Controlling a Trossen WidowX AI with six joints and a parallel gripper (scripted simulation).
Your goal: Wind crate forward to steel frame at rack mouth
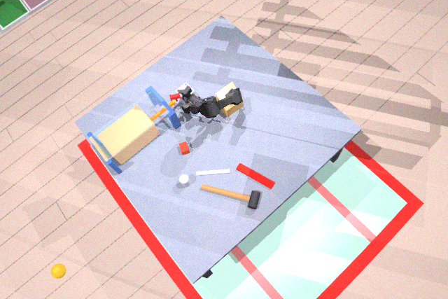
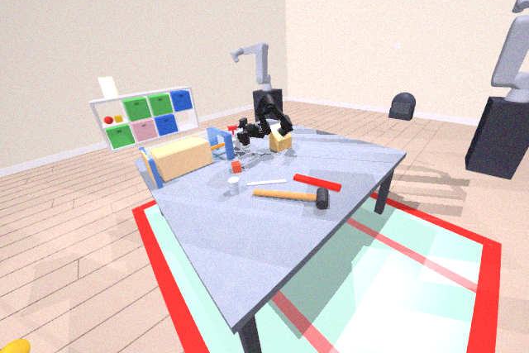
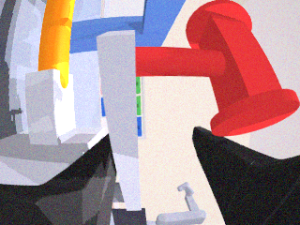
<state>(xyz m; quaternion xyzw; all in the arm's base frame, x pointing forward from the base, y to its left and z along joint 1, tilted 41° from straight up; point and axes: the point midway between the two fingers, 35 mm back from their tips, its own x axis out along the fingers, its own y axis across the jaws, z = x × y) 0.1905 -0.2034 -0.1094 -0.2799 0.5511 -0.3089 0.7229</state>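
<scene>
My gripper tip is now 10 mm short of the white crank handle, 20 mm to the right of it and 10 mm above it. From my gripper tip the other things lie so: white bar 200 mm ahead, 470 mm to the left, 130 mm below; then red knob 40 mm ahead, 30 mm to the left, 20 mm above; then white winch 70 mm behind, 20 mm to the right, 100 mm below.
</scene>
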